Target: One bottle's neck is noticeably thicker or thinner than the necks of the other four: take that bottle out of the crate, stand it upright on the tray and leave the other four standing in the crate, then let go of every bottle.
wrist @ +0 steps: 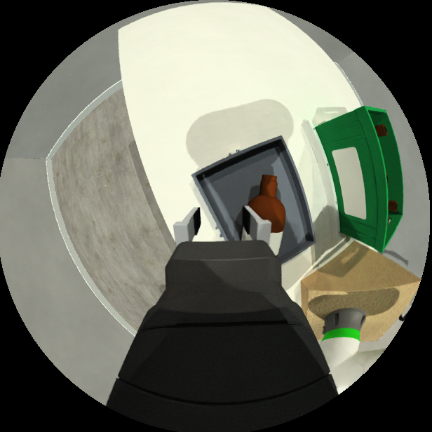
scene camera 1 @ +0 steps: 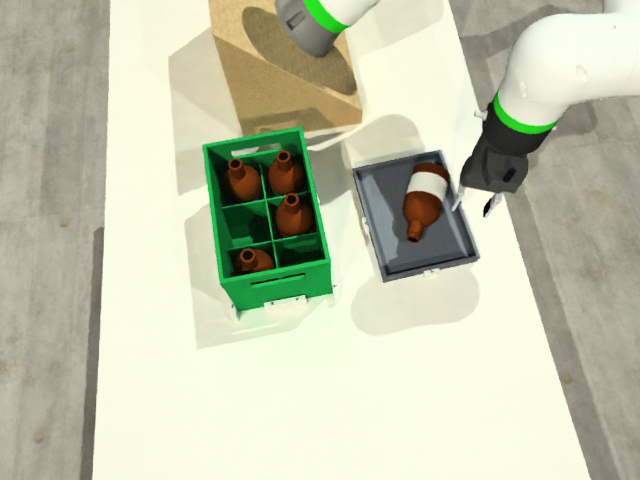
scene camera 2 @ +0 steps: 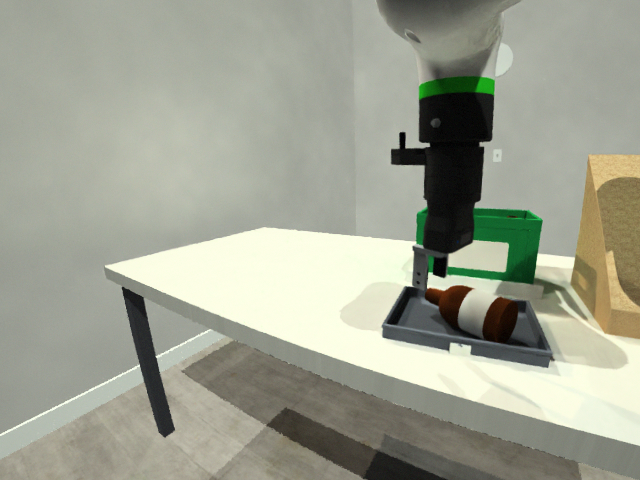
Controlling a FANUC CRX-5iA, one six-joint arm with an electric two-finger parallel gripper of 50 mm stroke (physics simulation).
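Frame: origin at the arm's base, x up, y left, z back, level; centimetres.
Seen in the pictures: gripper, fingertip midpoint: (scene camera 1: 469,209) (scene camera 2: 429,281); arm's base at its link origin: (scene camera 1: 302,26).
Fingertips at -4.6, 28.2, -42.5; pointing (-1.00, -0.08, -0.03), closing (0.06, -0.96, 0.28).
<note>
Pixels of each thing's middle, then the offset from my fingertips to it, as dx, dy, dz.
- brown bottle with a white label, body centre: (scene camera 2: 464,307) (scene camera 1: 422,205) -6.4, -7.1, +4.6
- grey tray at the middle of its body: (scene camera 2: 462,318) (scene camera 1: 412,213) -9.3, -8.7, +4.3
- green crate at the middle of its body: (scene camera 1: 269,221) (scene camera 2: 473,244) -1.8, -37.3, +1.6
A brown bottle with a white label (scene camera 1: 425,198) (scene camera 2: 474,311) (wrist: 267,207) lies on its side in the grey tray (scene camera 1: 379,258) (scene camera 2: 421,337) (wrist: 210,187). In scene camera 1, its neck points toward the tray's near side. The green crate (scene camera 1: 279,291) (scene camera 2: 524,253) (wrist: 375,197) holds the other four bottles upright: one at back left (scene camera 1: 244,181), one at back right (scene camera 1: 285,175), one at middle right (scene camera 1: 294,217) and one at front left (scene camera 1: 254,260). The middle left and front right compartments hold no bottle. My gripper (scene camera 1: 471,205) (scene camera 2: 430,279) (wrist: 221,215) is open and empty, above the tray's outer side, beside the lying bottle.
A wooden block with a slanted face (scene camera 1: 289,95) (scene camera 2: 594,258) (wrist: 350,270) stands behind the crate. A grey and white arm part with a green ring (scene camera 1: 315,28) (wrist: 345,325) rises over it. Small white brackets (scene camera 1: 285,302) (scene camera 2: 459,348) sit against the crate and the tray.
</note>
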